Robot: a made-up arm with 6 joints.
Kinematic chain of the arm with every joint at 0, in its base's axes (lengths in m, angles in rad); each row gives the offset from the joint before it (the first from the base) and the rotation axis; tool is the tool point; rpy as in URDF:
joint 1: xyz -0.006 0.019 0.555 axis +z
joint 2: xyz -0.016 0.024 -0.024 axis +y
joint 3: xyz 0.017 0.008 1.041 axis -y
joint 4: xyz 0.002 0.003 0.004 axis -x
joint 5: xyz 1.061 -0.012 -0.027 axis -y
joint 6: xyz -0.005 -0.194 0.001 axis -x
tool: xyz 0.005 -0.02 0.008 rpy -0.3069 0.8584 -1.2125
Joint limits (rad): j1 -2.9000..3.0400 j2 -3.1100..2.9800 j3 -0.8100..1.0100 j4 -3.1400..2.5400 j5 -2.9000..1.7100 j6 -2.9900..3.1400
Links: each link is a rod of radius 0.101 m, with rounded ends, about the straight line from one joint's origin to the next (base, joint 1, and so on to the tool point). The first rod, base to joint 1, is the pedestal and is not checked.
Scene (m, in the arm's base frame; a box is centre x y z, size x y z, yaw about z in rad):
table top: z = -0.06
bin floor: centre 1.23 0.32 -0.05 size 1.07 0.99 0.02 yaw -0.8
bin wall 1: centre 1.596 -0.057 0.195 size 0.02 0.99 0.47 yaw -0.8
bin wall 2: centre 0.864 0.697 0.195 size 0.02 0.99 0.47 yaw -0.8
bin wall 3: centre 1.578 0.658 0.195 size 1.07 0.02 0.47 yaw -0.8
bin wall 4: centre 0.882 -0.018 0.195 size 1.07 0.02 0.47 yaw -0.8
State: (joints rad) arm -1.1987 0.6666 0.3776 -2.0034 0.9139 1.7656
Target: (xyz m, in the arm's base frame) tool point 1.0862 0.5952 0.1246
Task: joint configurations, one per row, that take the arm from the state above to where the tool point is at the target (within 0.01 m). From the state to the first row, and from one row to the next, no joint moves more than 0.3 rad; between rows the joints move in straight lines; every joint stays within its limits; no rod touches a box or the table.
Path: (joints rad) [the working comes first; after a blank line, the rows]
Joints at the target: 0.3612 0.9610 -0.1008 -2.1410 0.9277 1.7510
Straight joint move there: touches bin wall 1.

1: -0.9233 0.5184 0.3113 -1.8438 0.9644 1.6926
2: -0.6478 0.3702 0.2450 -1.6843 1.0150 1.6197
3: -0.3724 0.2220 0.1786 -1.5247 1.0655 1.5467
4: -0.1279 0.4683 0.0855 -1.7301 1.0196 1.6148
5: 0.1167 0.7147 -0.0077 -1.9356 0.9736 1.6829
6: 0.3612 0.9610 -0.1008 -2.1410 0.9277 1.7510

